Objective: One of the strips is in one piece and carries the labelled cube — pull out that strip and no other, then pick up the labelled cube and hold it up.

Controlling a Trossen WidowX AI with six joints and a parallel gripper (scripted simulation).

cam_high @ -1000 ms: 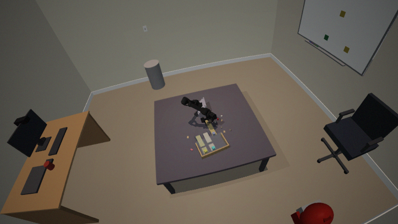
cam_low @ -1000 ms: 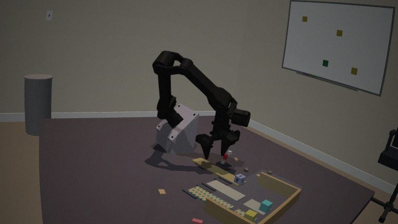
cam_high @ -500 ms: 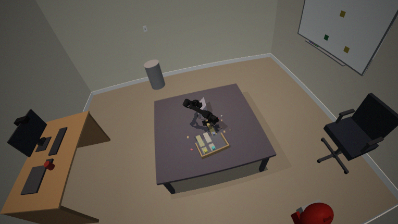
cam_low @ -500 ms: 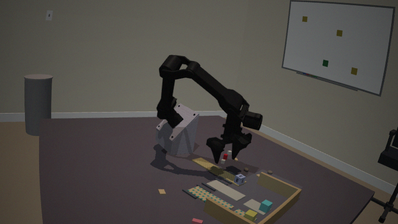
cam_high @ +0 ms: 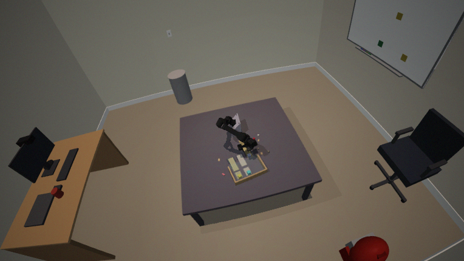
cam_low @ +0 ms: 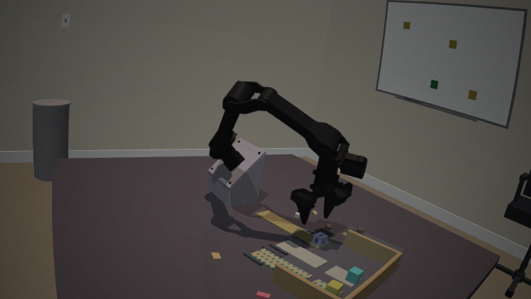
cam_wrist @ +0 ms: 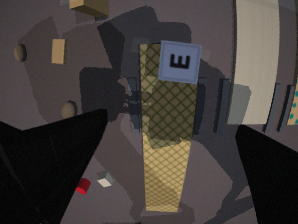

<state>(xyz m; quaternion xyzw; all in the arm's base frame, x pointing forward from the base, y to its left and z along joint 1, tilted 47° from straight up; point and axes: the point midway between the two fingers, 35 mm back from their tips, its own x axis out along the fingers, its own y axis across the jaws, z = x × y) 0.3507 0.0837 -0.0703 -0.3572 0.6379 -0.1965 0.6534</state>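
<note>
My gripper tip is 3 cm short of the labelled pale-blue cube, 1 cm to the right of it and 4 cm above it. Round my gripper tip: pink block 21 cm ahead, 26 cm to the right, 6 cm below; then tan chip 3 cm ahead, 30 cm to the right, 6 cm below.
</note>
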